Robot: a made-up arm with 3 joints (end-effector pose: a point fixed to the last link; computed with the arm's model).
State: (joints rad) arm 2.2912 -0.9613 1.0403
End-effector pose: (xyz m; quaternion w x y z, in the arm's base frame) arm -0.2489 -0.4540 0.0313 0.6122 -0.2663 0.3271 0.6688
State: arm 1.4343 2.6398 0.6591
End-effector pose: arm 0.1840 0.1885 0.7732 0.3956 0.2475 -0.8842 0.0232
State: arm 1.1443 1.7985 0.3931
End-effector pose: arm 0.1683 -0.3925 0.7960 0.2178 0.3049 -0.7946 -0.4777
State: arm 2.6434 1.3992 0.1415
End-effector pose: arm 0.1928 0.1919 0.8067 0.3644 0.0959 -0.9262 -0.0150
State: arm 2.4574 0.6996 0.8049
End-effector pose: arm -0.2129 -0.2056 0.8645 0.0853 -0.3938 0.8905 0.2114
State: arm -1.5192 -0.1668 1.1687
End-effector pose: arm -0.3696 0.2694 0.5260 0.1496 0.5971 -0.6511 0.4440
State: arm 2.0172 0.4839 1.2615
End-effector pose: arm -0.3868 -0.4118 0.5695 0.4291 -0.3343 0.7614 0.3526
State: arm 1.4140 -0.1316 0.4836
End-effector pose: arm -0.1342 -0.5879 0.0651 0.3764 -0.3066 0.3233 0.8123
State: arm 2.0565 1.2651 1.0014
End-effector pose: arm -0.1991 -0.1337 0.8716 0.0640 -0.3707 0.9157 0.1416
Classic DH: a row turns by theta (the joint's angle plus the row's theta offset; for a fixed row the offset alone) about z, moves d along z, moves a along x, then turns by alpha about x. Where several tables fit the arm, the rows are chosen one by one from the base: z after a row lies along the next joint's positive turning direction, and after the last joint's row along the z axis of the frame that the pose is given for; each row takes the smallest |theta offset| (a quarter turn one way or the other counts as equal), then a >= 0, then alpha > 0; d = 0 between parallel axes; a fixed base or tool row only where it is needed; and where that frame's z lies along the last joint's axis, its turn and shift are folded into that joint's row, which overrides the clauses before.
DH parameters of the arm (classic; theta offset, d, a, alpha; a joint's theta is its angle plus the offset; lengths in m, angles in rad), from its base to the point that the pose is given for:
base (fixed): -1.5708 0.3268 0.0873 1.5708
joint 1: -0.3177 0.0544 0.03 -0.3773
joint 2: -1.3067 -0.0678 0.1024 1.8077
joint 3: 0.5017 -0.0626 0.212 -2.0071
tool (fixed): -0.9202 -0.431 0 0

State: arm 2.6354 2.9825 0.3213
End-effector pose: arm 0.3331 0.2693 0.0838 0.5046 -0.2588 -0.6119 0.5513
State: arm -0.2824 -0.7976 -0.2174
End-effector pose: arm 0.1959 0.3526 0.0693 0.5871 -0.1030 -0.6236 0.5058
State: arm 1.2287 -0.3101 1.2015
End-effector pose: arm -0.3687 -0.2705 -0.0288 0.6406 0.0133 0.2496 0.7261
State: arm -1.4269 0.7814 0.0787
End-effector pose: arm 0.1123 0.3747 -0.0224 0.3474 -0.1282 -0.6262 0.6861
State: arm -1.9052 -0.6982 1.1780
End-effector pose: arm -0.3232 -0.0702 0.7500 0.0854 -0.6688 0.7343 -0.0787
